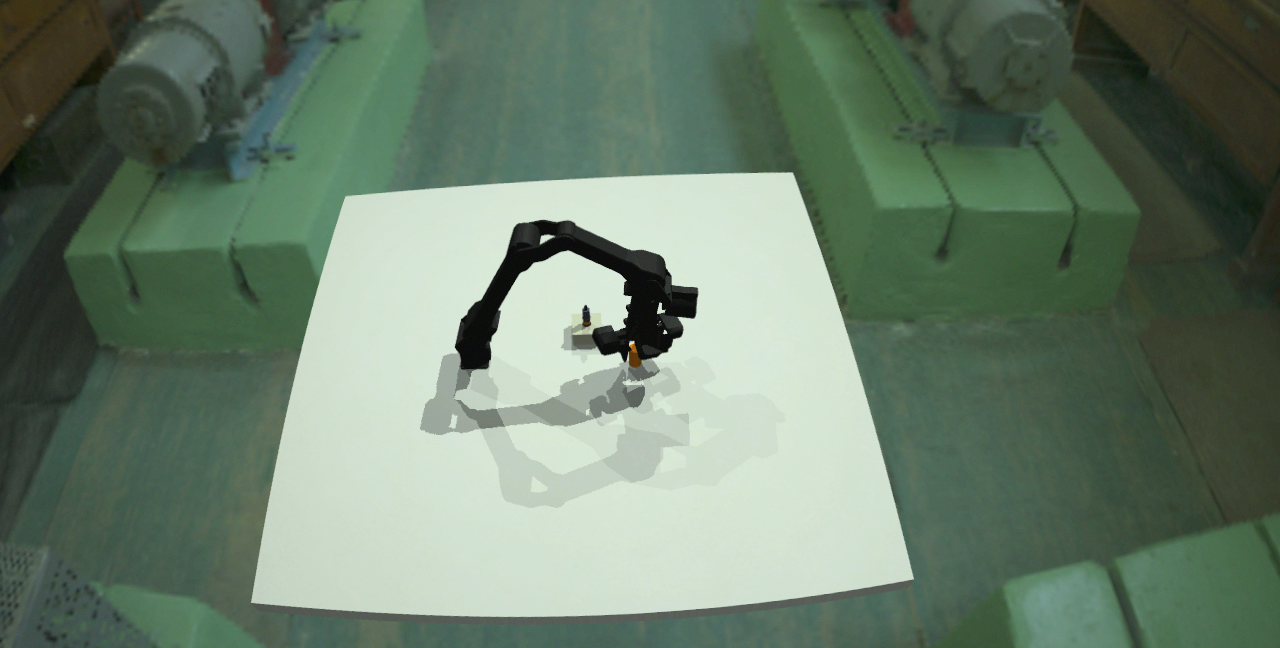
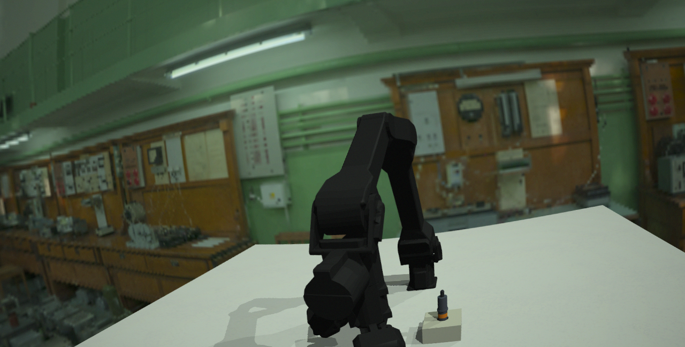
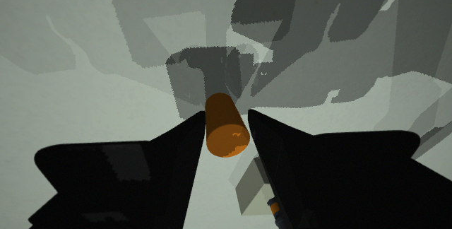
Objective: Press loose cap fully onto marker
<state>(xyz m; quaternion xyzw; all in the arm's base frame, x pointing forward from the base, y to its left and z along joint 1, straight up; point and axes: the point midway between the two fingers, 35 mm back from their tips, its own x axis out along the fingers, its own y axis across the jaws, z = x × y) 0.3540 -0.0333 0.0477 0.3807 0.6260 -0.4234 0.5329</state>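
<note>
My gripper tip is 10 cm past the holder block and 9 cm to the right of it. From my gripper tip the other things lie so: orange cap (1 cm ahead, 1 cm above).
</note>
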